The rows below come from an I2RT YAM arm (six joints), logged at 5 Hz.
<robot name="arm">
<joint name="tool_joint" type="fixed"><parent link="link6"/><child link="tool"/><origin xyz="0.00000 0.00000 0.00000" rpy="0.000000 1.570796 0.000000"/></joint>
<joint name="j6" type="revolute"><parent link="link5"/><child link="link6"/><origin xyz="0.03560 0.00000 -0.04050" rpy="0.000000 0.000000 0.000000"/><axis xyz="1 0 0"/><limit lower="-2.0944" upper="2.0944"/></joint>
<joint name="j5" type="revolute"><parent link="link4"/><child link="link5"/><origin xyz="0.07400 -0.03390 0.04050" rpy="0.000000 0.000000 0.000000"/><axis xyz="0 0 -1"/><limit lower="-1.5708" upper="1.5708"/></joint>
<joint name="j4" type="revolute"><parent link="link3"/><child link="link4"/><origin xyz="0.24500 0.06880 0.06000" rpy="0.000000 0.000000 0.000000"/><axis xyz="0 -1 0"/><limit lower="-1.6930" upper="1.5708"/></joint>
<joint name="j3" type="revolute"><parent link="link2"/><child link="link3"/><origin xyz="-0.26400 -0.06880 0.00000" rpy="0.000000 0.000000 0.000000"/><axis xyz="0 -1 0"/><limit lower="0.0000" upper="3.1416"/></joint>
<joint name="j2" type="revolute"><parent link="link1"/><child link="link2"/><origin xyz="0.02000 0.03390 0.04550" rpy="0.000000 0.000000 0.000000"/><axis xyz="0 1 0"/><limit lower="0.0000" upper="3.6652"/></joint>
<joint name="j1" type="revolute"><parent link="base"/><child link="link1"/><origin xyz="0.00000 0.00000 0.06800" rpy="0.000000 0.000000 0.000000"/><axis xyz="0 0 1"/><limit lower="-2.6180" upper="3.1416"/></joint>
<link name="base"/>
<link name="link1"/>
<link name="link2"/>
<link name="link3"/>
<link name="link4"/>
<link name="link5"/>
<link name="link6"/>
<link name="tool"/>
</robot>
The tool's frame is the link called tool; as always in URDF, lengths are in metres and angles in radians.
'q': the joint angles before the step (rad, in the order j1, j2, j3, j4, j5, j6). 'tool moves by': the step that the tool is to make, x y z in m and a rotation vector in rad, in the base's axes. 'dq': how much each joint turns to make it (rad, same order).
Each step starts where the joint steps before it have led.
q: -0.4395, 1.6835, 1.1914, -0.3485, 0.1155, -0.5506
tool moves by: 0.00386, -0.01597, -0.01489, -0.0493, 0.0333, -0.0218
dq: -0.0304, 0.0558, 0.0030, 0.0507, 0.0382, -0.0460
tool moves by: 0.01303, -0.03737, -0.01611, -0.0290, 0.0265, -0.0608
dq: -0.0652, 0.1285, 0.0947, 0.0293, 0.0257, -0.0290
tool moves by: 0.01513, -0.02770, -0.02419, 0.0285, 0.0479, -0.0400
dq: -0.0368, 0.1418, 0.1129, -0.0272, 0.0028, 0.0019
